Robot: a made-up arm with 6 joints. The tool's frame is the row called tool. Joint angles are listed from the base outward. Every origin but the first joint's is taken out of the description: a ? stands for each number. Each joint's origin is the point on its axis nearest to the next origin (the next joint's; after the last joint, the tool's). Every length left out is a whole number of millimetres.
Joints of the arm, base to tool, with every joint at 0 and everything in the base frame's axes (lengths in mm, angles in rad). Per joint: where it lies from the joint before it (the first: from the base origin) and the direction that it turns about. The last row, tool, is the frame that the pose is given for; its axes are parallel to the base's.
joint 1: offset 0 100 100 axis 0 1 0
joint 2: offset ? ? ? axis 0 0 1
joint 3: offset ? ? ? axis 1 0 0
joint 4: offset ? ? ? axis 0 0 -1
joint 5: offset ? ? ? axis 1 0 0
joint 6: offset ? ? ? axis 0 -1 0
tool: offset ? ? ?
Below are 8 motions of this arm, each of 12 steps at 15 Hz.
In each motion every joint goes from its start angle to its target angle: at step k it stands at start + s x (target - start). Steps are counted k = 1, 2, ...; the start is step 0. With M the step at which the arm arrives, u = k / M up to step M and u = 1 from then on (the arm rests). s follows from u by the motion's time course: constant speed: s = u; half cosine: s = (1 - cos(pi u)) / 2; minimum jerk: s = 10 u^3 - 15 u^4 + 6 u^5.
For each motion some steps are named. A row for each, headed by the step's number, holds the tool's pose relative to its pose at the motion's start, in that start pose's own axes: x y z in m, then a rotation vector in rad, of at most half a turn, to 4 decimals.
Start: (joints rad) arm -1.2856 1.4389 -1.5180 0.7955 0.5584 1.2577
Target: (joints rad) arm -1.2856 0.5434 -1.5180 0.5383 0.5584 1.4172
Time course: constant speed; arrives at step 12
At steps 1, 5, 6, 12:
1: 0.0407 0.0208 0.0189 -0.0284 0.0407 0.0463
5: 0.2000 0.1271 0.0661 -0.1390 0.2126 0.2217
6: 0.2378 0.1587 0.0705 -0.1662 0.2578 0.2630
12: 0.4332 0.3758 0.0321 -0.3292 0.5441 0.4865

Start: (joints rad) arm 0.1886 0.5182 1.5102 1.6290 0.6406 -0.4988
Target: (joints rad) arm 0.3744 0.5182 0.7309 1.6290 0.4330 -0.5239
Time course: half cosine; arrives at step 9
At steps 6, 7, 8, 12:
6: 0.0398 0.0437 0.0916 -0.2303 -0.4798 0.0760
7: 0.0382 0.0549 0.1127 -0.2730 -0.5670 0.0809
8: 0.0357 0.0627 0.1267 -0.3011 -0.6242 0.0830
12: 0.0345 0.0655 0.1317 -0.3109 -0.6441 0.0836

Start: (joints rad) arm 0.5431 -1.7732 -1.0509 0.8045 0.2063 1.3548
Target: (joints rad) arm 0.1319 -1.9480 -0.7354 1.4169 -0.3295 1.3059
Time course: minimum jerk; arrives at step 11
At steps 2, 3, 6, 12:
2: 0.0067 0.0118 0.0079 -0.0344 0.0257 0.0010
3: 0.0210 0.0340 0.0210 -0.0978 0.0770 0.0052
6: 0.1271 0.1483 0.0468 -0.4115 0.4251 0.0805
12: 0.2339 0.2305 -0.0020 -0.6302 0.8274 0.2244

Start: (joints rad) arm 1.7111 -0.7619 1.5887 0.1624 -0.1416 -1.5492
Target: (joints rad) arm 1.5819 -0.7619 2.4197 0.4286 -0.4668 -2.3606
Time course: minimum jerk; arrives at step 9
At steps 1, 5, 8, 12:
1: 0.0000 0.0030 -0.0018 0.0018 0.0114 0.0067
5: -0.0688 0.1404 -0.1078 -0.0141 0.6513 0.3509
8: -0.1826 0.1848 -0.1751 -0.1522 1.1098 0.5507
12: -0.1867 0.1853 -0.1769 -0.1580 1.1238 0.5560

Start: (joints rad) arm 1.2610 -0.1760 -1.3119 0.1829 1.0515 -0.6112
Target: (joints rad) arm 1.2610 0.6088 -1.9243 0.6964 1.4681 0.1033
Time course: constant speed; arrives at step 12
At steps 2, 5, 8, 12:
2: 0.0237 -0.0716 0.0456 -0.0555 -0.2394 0.0875
5: 0.0666 -0.1633 0.1204 -0.1061 -0.6090 0.2615
8: 0.1167 -0.2371 0.1985 -0.1081 -0.9809 0.4849
12: 0.1951 -0.3091 0.3039 -0.0171 -1.4563 0.8547

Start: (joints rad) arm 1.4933 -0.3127 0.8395 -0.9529 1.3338 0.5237
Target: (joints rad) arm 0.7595 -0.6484 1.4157 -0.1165 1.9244 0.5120
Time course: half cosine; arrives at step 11
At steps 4, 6, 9, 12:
4: 0.0607 -0.1074 -0.0657 0.3076 -0.1835 0.1578
6: 0.1416 -0.1596 -0.1545 0.6865 -0.2735 0.2843
9: 0.2307 -0.1342 -0.2814 1.2369 -0.2569 0.3722
12: 0.2433 -0.1148 -0.3088 1.3683 -0.2330 0.3766

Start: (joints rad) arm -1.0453 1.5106 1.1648 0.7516 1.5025 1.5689
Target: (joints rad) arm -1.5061 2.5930 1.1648 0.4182 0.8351 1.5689
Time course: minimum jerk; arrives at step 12
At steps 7, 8, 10, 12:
7: 0.3901 0.5552 -0.0859 -0.2507 0.5071 1.0707
8: 0.3860 0.6910 -0.1220 -0.3180 0.6132 1.2793
10: 0.3386 0.8526 -0.1722 -0.4173 0.7525 1.5302
12: 0.3237 0.8829 -0.1829 -0.4397 0.7816 1.5787

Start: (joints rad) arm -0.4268 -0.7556 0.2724 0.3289 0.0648 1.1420
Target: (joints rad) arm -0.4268 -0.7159 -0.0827 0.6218 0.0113 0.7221
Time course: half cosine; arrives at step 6
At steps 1, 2, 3, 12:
1: 0.0031 -0.0024 -0.0016 -0.0262 0.0198 0.0166
2: 0.0113 -0.0089 -0.0066 -0.0996 0.0716 0.0575
3: 0.0220 -0.0185 -0.0144 -0.2035 0.1364 0.1024
12: 0.0422 -0.0409 -0.0325 -0.4180 0.2438 0.1527

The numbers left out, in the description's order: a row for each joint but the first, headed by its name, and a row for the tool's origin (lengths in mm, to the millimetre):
joint 2: -90 0 120
joint 3: -460 130 0
joint 4: 0 40 -310
joint 5: -90 60 0
joint 6: 0 -150 40
tool: 100 0 70

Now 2 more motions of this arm.
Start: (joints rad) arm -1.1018 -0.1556 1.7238 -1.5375 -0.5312 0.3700
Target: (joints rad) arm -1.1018 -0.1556 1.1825 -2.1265 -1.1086 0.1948
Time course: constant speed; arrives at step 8
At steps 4, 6, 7, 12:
4: -0.0241 0.0380 0.0390 -0.1130 0.1136 0.4589
6: -0.0459 0.0526 0.0634 -0.1497 0.1248 0.6719
7: -0.0585 0.0574 0.0773 -0.1624 0.1188 0.7720
12: -0.0718 0.0601 0.0924 -0.1711 0.1053 0.8670

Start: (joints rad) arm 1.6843 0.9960 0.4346 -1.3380 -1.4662 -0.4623
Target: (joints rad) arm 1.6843 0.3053 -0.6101 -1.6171 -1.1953 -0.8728
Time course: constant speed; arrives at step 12
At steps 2, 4, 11, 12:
2: 0.0465 0.0333 -0.0252 -0.0988 0.1503 0.1203
4: 0.0874 0.0579 -0.0539 -0.1839 0.3148 0.2475
11: 0.1891 0.0846 -0.1521 -0.3623 0.9704 0.7473
12: 0.1996 0.0819 -0.1633 -0.3710 1.0696 0.8265

